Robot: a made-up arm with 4 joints.
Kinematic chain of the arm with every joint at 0, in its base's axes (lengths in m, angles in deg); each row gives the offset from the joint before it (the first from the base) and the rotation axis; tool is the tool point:
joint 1: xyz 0 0 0.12 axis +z
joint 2: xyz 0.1 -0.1 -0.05 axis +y
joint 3: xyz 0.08 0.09 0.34 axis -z
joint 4: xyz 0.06 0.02 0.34 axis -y
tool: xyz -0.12 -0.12 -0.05
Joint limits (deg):
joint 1: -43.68..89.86
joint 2: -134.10..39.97
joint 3: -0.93..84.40
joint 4: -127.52..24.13
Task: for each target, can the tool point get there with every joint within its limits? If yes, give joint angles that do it. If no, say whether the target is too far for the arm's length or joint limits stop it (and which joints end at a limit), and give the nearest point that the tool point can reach.
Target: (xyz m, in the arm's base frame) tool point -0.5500 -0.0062 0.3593
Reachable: yes | joints 2.82 -63.09 71.29 -36.06
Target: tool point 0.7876 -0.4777 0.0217
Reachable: no: joint limits stop it (at a limit: joint 2, joint 3, joint 4) | nearest point 0.6494 -0.3938 0.5750 | short by 0.576 m
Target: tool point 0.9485 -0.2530 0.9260
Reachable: no: too far | nearest point 0.6727 -0.1794 0.6484 | short by 0.398 m
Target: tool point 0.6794 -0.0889 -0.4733
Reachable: no: joint limits stop it (at a limit: joint 1, joint 2, joint 3) | nearest point 0.1101 -0.3681 -0.3538 | short by 0.645 m
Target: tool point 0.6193 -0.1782 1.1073
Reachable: no: too far | nearest point 0.4675 -0.1345 0.8048 | short by 0.341 m
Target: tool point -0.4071 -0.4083 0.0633
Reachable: yes | joints 36.27 -89.44 15.13 -18.05
